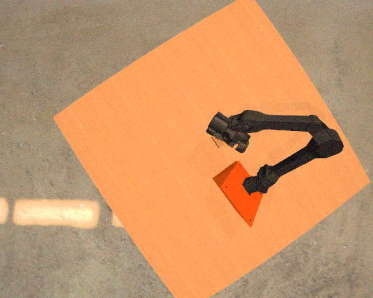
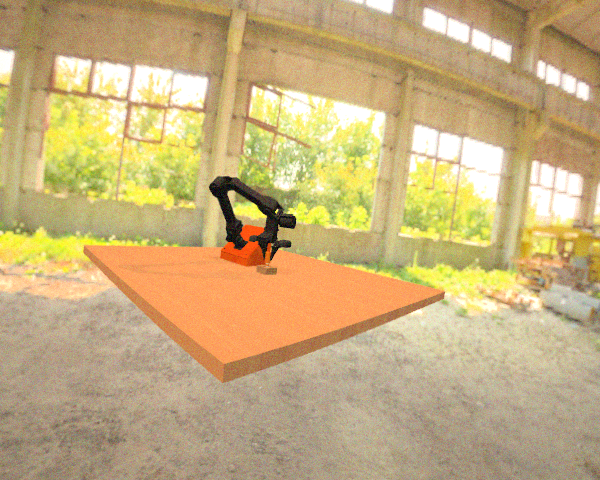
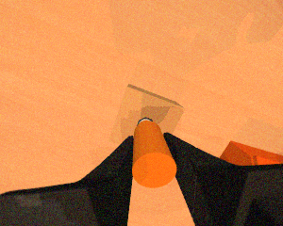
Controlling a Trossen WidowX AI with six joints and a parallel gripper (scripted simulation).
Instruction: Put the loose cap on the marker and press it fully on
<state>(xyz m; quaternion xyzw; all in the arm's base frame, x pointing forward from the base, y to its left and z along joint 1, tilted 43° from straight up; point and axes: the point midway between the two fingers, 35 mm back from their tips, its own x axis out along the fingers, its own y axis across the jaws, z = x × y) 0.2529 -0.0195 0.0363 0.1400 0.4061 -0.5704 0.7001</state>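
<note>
My gripper tip is now 1 cm below the orange cap. Round my gripper tip: holder block 4 cm below.
</note>
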